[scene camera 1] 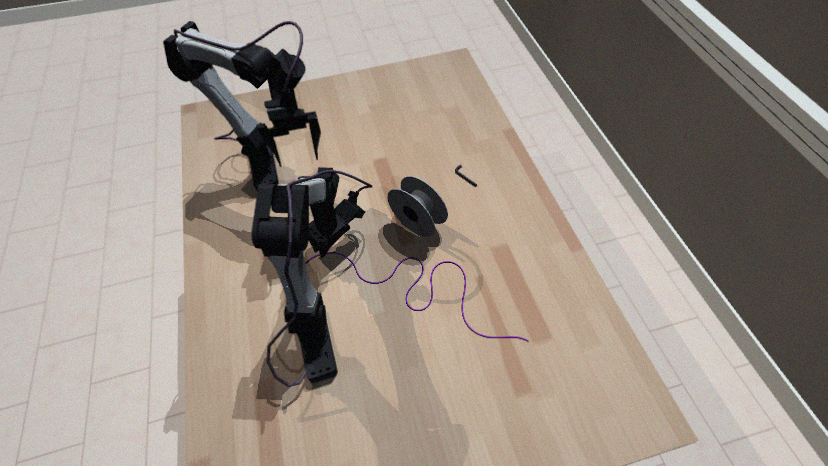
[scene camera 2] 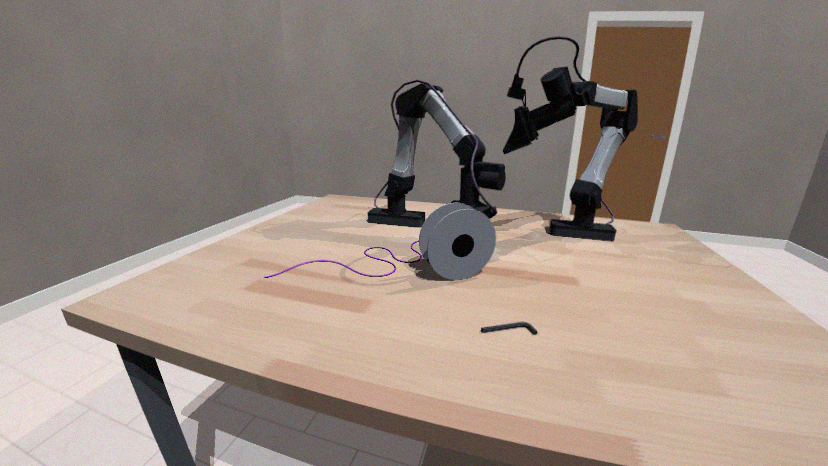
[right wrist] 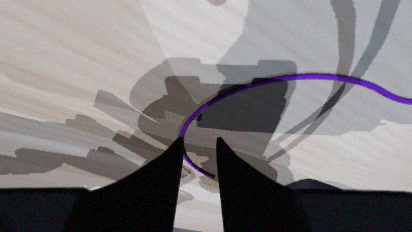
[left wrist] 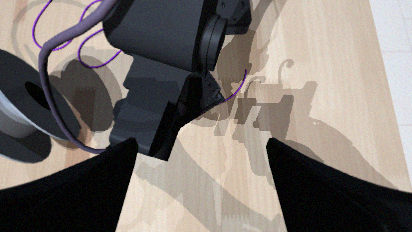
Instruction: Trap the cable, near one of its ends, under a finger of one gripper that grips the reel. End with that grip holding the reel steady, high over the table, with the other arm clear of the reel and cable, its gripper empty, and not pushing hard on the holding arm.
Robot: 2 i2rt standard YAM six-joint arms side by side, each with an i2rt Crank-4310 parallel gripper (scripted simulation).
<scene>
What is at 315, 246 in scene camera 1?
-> My right gripper.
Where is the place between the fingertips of my left gripper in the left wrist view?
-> At 202, 141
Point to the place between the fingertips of my right gripper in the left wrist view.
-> At 209, 98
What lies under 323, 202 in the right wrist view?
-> My right gripper.
</scene>
